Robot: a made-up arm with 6 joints.
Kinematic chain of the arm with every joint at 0, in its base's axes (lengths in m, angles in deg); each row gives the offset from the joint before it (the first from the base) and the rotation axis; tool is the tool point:
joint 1: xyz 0 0 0.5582 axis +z
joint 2: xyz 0 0 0 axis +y
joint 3: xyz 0 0 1.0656 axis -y
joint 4: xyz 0 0 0 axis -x
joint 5: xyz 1.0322 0 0 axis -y
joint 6: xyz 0 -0.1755 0 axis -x
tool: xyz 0 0 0
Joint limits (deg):
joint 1: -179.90..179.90
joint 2: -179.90..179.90
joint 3: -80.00..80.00
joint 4: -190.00..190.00
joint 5: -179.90..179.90
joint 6: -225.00..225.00
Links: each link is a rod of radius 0.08 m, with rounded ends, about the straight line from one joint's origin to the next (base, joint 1, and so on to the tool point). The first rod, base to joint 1, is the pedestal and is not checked.
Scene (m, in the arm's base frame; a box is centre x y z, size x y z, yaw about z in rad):
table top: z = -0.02
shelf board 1: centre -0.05 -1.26 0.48 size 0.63 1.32 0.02 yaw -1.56
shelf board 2: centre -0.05 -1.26 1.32 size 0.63 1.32 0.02 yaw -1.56
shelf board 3: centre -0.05 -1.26 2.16 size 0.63 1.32 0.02 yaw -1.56
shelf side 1: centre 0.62 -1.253 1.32 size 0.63 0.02 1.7 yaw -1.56
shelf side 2: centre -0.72 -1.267 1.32 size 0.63 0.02 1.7 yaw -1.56
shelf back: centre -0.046 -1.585 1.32 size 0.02 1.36 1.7 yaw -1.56
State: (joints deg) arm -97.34 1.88 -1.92 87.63 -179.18 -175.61
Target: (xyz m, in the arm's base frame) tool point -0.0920 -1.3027 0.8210
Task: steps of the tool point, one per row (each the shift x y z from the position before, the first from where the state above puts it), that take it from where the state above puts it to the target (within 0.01 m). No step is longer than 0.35 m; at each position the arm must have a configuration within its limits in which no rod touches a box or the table.
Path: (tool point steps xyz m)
1: -0.0120 0.2298 0.0226
2: 0.0070 0.2218 -0.0226
3: -0.0059 -0.1308 -0.3220
4: 0.0209 -0.0126 -0.3165
5: 0.0358 0.0947 -0.2703
6: -0.0081 -0.2211 0.0257
7: 0.0024 -0.2147 -0.0003
8: 0.0127 -0.2030 -0.0254

